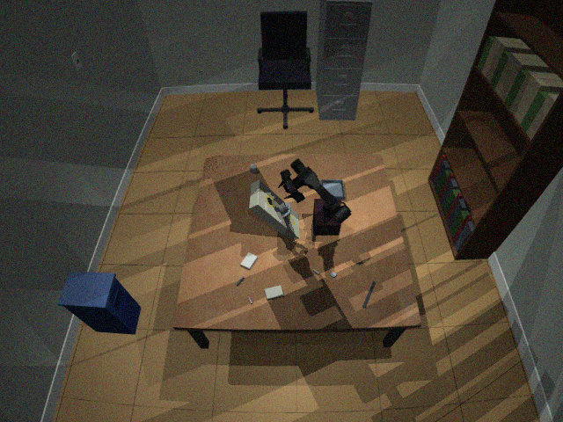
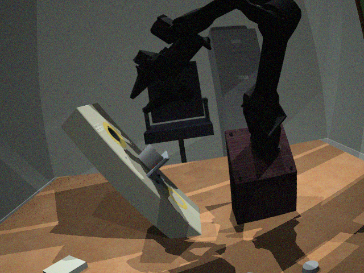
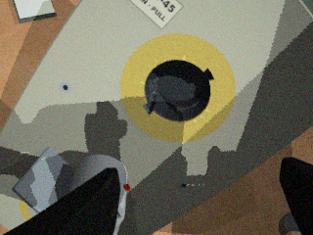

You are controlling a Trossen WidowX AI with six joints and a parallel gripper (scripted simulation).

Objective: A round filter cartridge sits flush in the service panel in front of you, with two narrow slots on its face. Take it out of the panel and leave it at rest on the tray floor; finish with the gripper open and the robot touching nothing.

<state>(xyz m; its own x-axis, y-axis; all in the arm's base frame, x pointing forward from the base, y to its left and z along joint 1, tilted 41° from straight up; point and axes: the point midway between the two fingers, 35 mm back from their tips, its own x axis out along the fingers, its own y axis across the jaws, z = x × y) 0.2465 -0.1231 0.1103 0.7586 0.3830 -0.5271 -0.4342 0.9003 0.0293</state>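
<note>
Right now the round grey filter cartridge is 1 cm behind my gripper tip and 12 cm below it. From my gripper tip the other things lie so: grey tray 34 cm behind, 26 cm to the right, 29 cm below; then service panel 3 cm ahead, 1 cm to the left, 14 cm below.
</note>
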